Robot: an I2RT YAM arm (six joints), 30 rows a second.
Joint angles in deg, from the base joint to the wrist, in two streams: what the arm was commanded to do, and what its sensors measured. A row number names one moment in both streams.
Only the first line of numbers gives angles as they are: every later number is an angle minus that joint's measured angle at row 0.
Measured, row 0: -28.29 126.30 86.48 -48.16 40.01 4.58
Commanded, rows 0 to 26: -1.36 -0.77 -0.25 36.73 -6.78 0.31; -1.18 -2.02 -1.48 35.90 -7.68 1.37; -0.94 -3.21 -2.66 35.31 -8.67 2.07; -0.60 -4.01 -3.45 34.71 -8.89 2.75; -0.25 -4.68 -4.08 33.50 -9.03 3.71; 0.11 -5.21 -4.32 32.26 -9.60 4.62; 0.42 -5.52 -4.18 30.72 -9.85 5.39; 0.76 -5.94 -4.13 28.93 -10.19 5.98; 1.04 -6.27 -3.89 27.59 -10.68 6.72; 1.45 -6.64 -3.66 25.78 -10.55 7.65; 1.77 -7.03 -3.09 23.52 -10.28 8.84; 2.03 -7.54 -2.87 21.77 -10.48 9.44; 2.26 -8.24 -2.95 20.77 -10.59 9.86; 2.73 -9.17 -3.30 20.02 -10.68 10.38; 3.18 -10.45 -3.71 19.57 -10.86 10.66; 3.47 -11.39 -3.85 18.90 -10.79 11.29; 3.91 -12.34 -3.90 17.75 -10.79 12.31; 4.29 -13.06 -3.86 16.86 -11.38 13.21; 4.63 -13.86 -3.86 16.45 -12.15 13.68; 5.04 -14.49 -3.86 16.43 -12.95 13.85; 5.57 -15.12 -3.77 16.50 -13.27 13.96; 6.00 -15.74 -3.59 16.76 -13.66 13.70; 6.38 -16.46 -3.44 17.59 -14.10 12.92; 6.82 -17.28 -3.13 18.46 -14.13 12.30; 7.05 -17.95 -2.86 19.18 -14.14 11.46; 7.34 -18.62 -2.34 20.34 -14.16 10.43; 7.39 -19.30 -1.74 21.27 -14.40 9.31
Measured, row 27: 6.73 -16.52 -4.20 18.36 -13.75 11.10
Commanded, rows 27 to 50: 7.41 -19.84 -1.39 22.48 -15.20 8.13; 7.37 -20.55 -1.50 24.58 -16.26 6.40; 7.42 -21.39 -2.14 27.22 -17.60 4.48; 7.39 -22.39 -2.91 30.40 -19.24 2.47; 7.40 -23.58 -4.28 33.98 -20.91 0.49; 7.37 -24.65 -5.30 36.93 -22.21 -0.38; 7.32 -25.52 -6.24 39.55 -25.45 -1.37; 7.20 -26.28 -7.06 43.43 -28.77 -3.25; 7.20 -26.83 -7.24 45.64 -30.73 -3.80; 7.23 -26.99 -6.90 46.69 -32.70 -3.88; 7.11 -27.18 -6.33 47.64 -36.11 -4.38; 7.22 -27.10 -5.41 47.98 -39.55 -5.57; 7.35 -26.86 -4.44 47.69 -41.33 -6.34; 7.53 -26.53 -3.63 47.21 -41.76 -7.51; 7.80 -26.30 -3.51 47.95 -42.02 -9.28; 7.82 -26.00 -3.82 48.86 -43.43 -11.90; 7.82 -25.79 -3.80 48.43 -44.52 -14.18; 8.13 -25.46 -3.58 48.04 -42.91 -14.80; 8.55 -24.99 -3.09 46.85 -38.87 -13.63; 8.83 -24.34 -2.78 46.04 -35.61 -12.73; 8.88 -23.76 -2.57 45.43 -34.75 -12.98; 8.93 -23.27 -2.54 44.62 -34.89 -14.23; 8.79 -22.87 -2.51 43.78 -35.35 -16.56; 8.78 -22.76 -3.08 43.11 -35.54 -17.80
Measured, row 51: 8.52 -24.20 -4.20 45.64 -36.98 -12.85
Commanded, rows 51 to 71: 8.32 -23.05 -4.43 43.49 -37.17 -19.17; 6.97 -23.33 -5.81 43.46 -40.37 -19.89; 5.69 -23.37 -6.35 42.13 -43.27 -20.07; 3.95 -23.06 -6.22 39.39 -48.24 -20.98; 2.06 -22.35 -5.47 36.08 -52.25 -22.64; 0.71 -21.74 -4.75 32.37 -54.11 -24.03; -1.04 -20.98 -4.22 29.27 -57.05 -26.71; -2.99 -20.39 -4.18 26.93 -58.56 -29.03; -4.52 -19.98 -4.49 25.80 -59.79 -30.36; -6.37 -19.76 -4.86 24.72 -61.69 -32.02; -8.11 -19.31 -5.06 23.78 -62.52 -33.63; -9.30 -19.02 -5.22 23.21 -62.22 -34.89; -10.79 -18.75 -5.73 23.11 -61.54 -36.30; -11.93 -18.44 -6.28 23.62 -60.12 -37.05; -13.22 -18.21 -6.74 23.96 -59.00 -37.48; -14.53 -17.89 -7.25 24.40 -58.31 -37.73; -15.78 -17.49 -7.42 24.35 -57.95 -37.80; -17.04 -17.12 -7.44 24.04 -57.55 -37.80; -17.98 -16.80 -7.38 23.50 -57.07 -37.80; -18.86 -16.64 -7.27 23.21 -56.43 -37.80; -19.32 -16.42 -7.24 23.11 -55.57 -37.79
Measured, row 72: -18.08 -17.55 -6.73 25.57 -56.65 -35.04
